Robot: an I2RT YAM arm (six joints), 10 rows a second.
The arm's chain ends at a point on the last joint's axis. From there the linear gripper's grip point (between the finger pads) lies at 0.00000 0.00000 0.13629 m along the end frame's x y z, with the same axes.
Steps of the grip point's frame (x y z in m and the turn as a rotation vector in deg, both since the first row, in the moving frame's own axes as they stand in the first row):
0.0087 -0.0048 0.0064 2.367 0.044 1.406
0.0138 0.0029 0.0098 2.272 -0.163 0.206
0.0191 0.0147 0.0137 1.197 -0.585 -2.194
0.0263 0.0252 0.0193 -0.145 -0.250 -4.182
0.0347 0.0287 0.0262 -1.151 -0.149 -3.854
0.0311 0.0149 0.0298 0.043 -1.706 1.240
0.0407 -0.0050 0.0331 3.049 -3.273 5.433
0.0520 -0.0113 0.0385 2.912 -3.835 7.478
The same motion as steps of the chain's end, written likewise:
0.0085 0.0008 0.0065 2.367 0.044 1.406
0.0142 0.0083 0.0099 2.272 -0.163 0.206
0.0205 0.0175 0.0137 1.197 -0.585 -2.194
0.0269 0.0248 0.0193 -0.145 -0.250 -4.182
0.0350 0.0260 0.0262 -1.151 -0.149 -3.854
0.0352 0.0150 0.0299 0.043 -1.706 1.240
0.0481 0.0026 0.0335 3.049 -3.273 5.433
0.0606 -0.0038 0.0390 2.912 -3.835 7.478

